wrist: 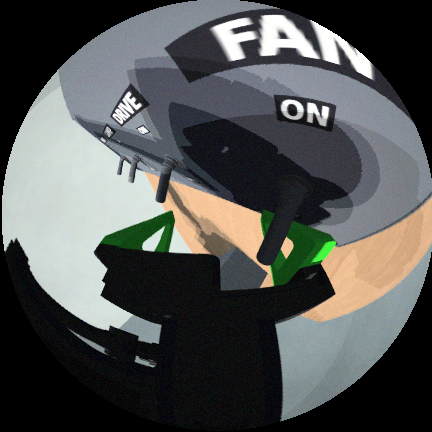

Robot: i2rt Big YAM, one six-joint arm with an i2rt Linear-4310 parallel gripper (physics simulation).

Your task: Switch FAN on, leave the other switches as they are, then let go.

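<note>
My gripper (pixel 217 214) is there in what I see, and I can see a fan switch lever (pixel 273 239) too.
</note>
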